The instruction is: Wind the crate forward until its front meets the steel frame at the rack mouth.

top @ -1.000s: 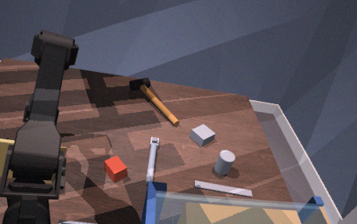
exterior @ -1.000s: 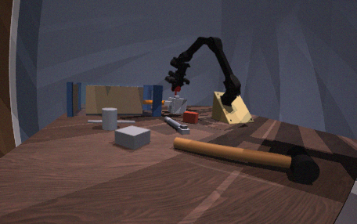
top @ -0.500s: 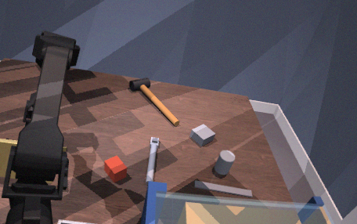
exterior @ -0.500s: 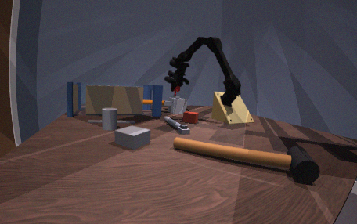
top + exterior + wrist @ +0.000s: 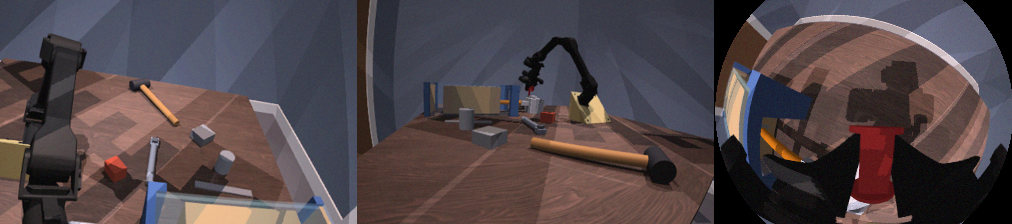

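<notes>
My gripper tip is 50 mm to the right of the winch handle, 30 mm above it and 10 mm past it. From my gripper tip the other things lie so: flat grey bar (420 mm to the left, 360 mm ahead, 130 mm below); grey winch (110 mm to the left, 100 mm below, 30 mm behind); red grip (20 mm to the left, 10 mm behind).
</notes>
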